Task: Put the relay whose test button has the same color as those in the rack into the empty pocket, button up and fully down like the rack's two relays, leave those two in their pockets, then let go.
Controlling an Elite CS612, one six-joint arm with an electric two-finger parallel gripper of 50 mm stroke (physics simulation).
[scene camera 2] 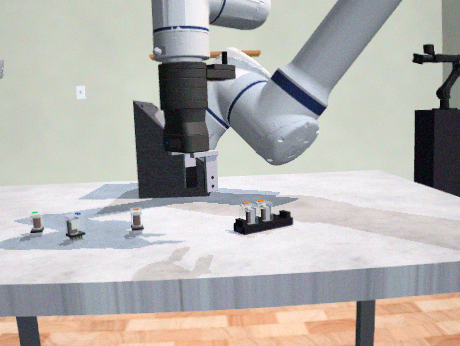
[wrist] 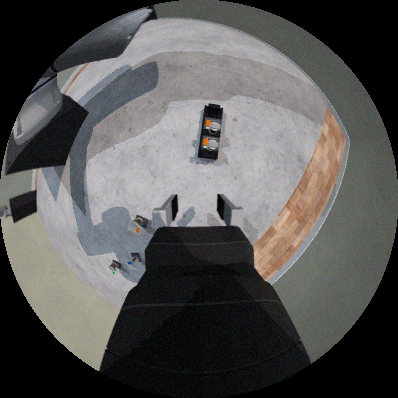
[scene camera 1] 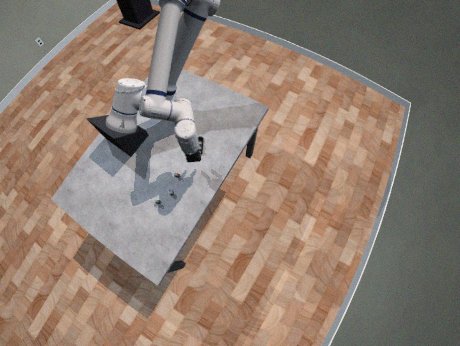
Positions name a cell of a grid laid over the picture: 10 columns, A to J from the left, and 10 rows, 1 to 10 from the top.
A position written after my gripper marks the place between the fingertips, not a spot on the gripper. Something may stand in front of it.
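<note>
Scene camera 2 shows my gripper (scene camera 2: E6). The wrist view also shows my gripper (wrist: E6).
</note>
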